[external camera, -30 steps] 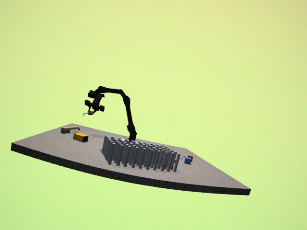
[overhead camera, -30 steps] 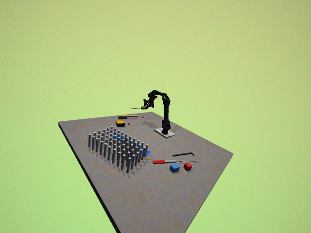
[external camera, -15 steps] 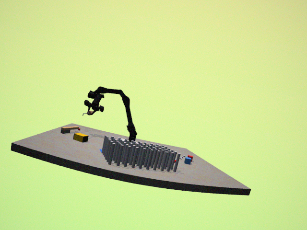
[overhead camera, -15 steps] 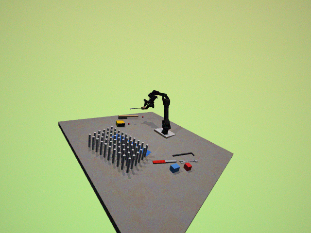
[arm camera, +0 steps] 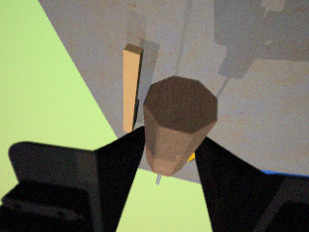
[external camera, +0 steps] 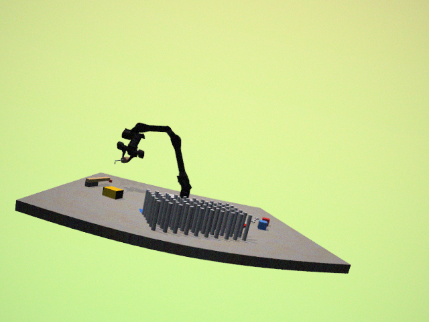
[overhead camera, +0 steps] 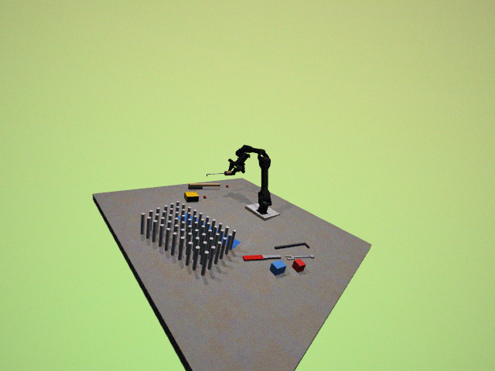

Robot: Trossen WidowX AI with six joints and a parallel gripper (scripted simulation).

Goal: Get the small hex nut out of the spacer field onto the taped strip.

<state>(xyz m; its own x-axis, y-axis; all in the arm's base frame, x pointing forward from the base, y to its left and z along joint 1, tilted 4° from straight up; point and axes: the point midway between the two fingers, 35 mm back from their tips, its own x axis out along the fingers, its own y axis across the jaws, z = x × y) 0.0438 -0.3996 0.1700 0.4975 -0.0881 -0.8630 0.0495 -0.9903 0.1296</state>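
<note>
My gripper tip is 10 cm short of the brown-handled tool. From my gripper tip the other things lie so: blue taped strip: 44 cm to the left, 40 cm ahead, 17 cm below; yellow block: 34 cm ahead, 14 cm below, 7 cm to the left; hex nut: 49 cm to the left, 41 cm ahead, 16 cm below.
</note>
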